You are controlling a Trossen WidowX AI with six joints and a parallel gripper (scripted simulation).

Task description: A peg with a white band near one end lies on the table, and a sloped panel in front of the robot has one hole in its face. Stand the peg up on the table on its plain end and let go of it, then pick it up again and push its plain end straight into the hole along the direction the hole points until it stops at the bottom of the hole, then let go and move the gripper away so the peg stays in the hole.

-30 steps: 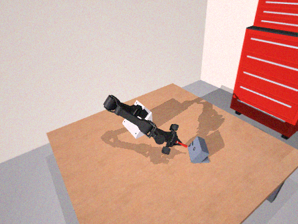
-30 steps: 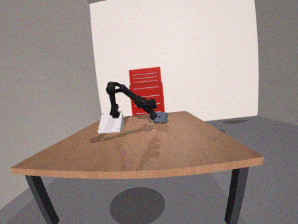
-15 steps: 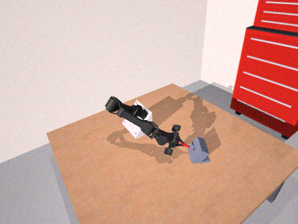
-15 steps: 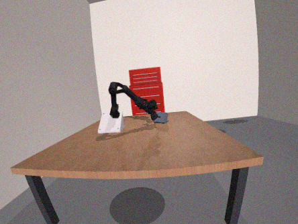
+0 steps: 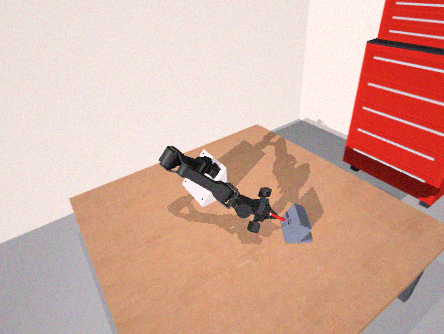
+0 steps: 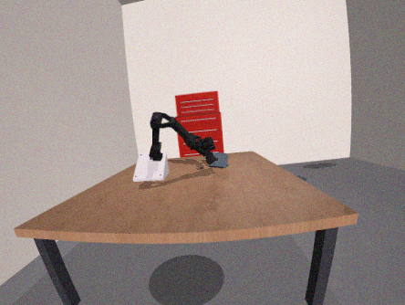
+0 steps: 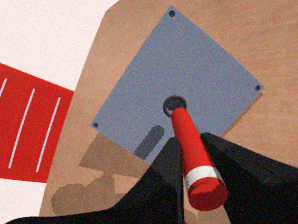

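Right now my gripper tip is 7 cm to the right of the grey sloped panel, 5 cm above it and 4 cm short of it. From my gripper tip the other things lie so: peg: 1 cm to the right, 1 cm behind, 1 cm above.
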